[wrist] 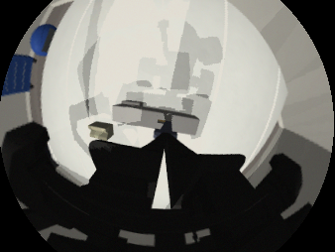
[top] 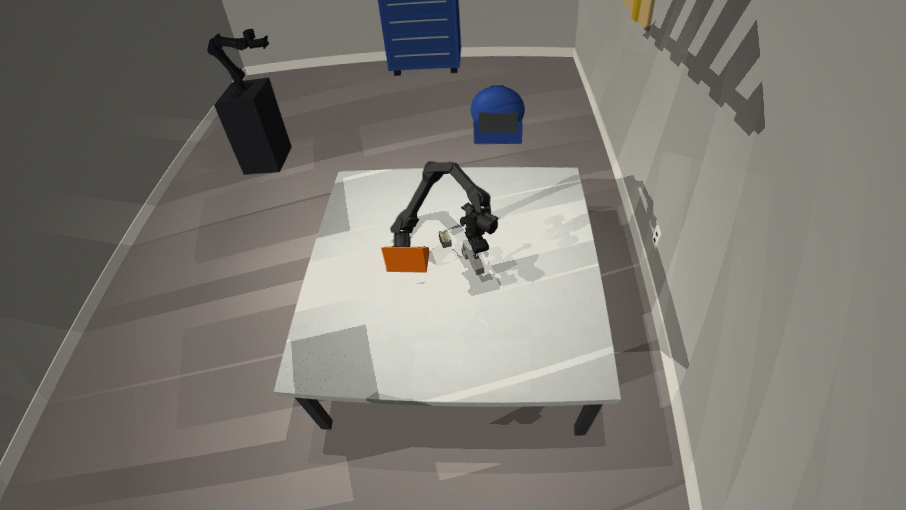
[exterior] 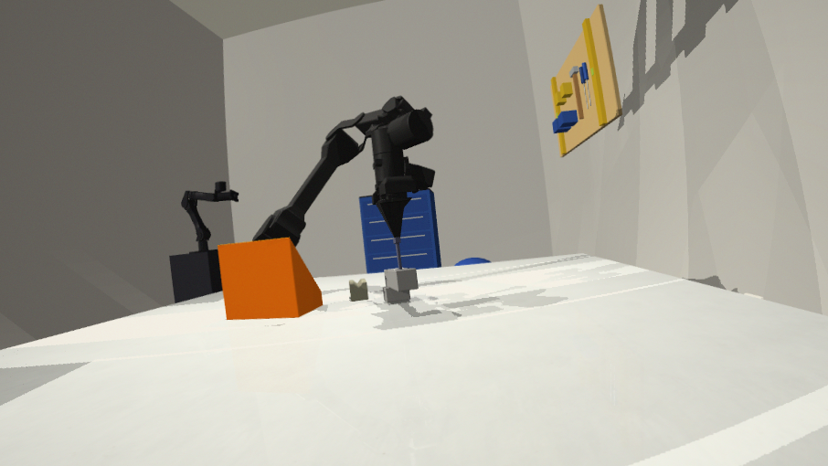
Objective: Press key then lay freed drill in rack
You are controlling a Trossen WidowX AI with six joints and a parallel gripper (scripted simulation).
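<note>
Now: the blue drill 30 mm below my gripper tip. Also, from my gripper tip: rack 160 mm to the left, 140 mm behind, 120 mm below.
</note>
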